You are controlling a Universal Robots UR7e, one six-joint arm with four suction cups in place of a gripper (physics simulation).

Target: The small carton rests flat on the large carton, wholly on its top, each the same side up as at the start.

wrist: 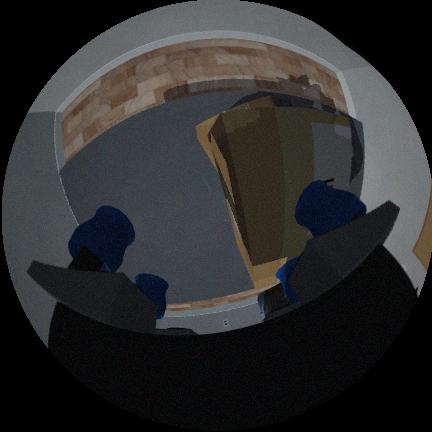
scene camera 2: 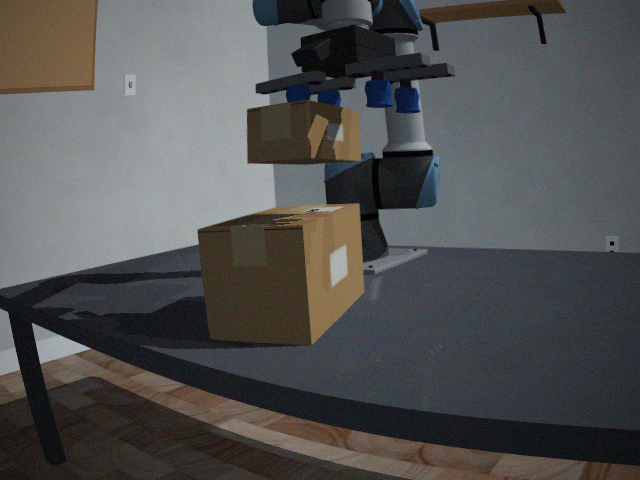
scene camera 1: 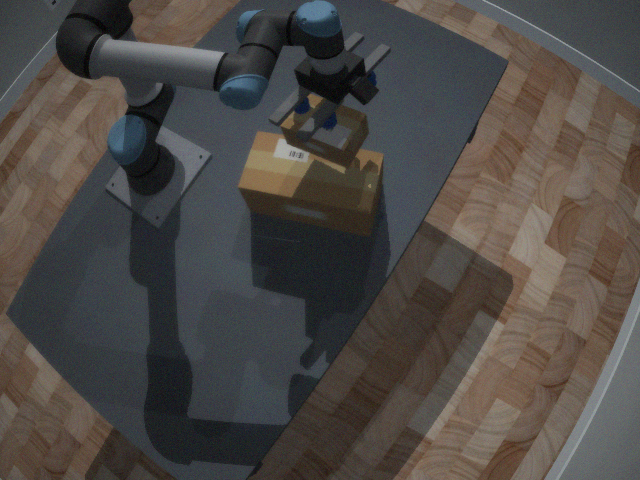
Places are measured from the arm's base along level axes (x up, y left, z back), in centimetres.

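Pixels of known places: hand, its tool point: (wrist: pixel 214 251) (scene camera 2: pixel 353 113); arm's base, origin of its link: (scene camera 1: pixel 151 171).
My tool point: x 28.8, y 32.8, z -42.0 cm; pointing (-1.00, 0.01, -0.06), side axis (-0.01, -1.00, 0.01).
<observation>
Ahead of a thing's pixels: the offset from my tool point to its top centre. Level surfaces: height alone.
The small carton @(dx +1.8, dy -7.1, dz -2.2 cm) (scene camera 1: pixel 351 116) (scene camera 2: pixel 281 136) (wrist: pixel 260 175) is brown with tape and a pale label. It hangs about level above the large carton @(dx -14.2, dy -12.6, dz -1.2 cm) (scene camera 1: pixel 279 170) (scene camera 2: pixel 258 289) (wrist: pixel 204 131), with a clear gap between them in the second scene view. My suction gripper (scene camera 1: pixel 336 93) (scene camera 2: pixel 353 95) (wrist: pixel 217 255) holds the small carton by its top with two blue cups; the other two cups hang free beside it. The large carton stands flat on the table, with tape and a barcode label on top. In the wrist view the small carton hides most of it.
The dark table @(dx -29.7 cm) (scene camera 1: pixel 423 93) (scene camera 2: pixel 491 335) (wrist: pixel 150 175) carries both cartons. The arm's grey base plate (scene camera 1: pixel 191 155) (scene camera 2: pixel 403 258) is bolted to it beyond the large carton in the second scene view. A wall shelf (scene camera 2: pixel 496 10) is high at the back.
</observation>
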